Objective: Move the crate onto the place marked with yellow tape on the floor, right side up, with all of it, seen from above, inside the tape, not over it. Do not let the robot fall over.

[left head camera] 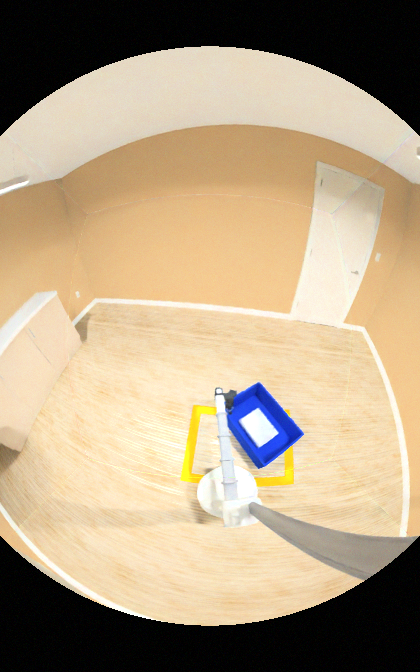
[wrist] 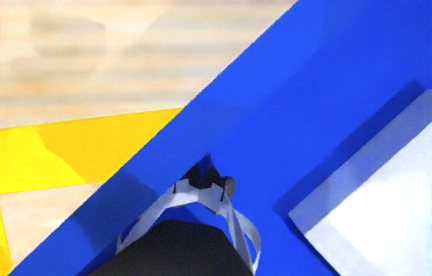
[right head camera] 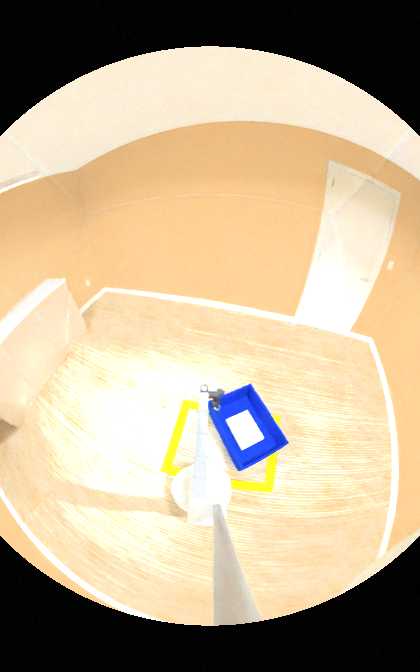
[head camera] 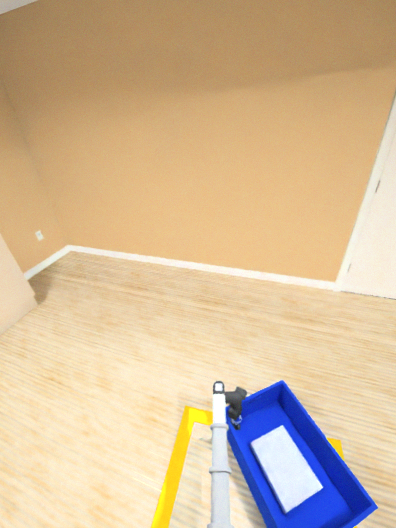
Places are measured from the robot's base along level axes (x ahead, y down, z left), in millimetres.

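Pixels of known places: gripper, fingertip midpoint: [wrist: 201, 178] [head camera: 234, 427].
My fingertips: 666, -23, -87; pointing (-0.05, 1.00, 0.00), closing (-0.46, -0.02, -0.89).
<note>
For each thing: its middle in the pictures, then the offset to it from my fingertips, as dx, dy, dz.
- blue open crate, body centre: [head camera: 285, 459] -164, -60, -235
- white block, body centre: [head camera: 283, 465] -168, +6, -237
A blue open crate [head camera: 320, 445] [left head camera: 280, 412] [right head camera: 267, 415] [wrist: 260, 75] is right side up, turned at an angle to the yellow tape [head camera: 175, 467] [left head camera: 190, 445] [right head camera: 176, 440] [wrist: 65, 155]. In the head views its far corner reaches beyond the far tape line, and its right side covers part of the right line. A white block [head camera: 286, 469] [left head camera: 258, 427] [right head camera: 245, 430] [wrist: 385, 200] lies in it. My gripper [head camera: 236, 424] [left head camera: 230, 410] [right head camera: 216, 408] [wrist: 201, 178] points down inside the crate's left corner. Its fingertips are nearly together, with nothing seen between them. Their contact with the wall is unclear.
My white base [left head camera: 207, 492] [right head camera: 180, 490] covers part of the near tape line. A pale cabinet [head camera: 12, 295] [left head camera: 35, 365] [right head camera: 40, 360] stands at the left. A door [head camera: 380, 240] [left head camera: 330, 250] [right head camera: 345, 260] is in the far wall at the right.
</note>
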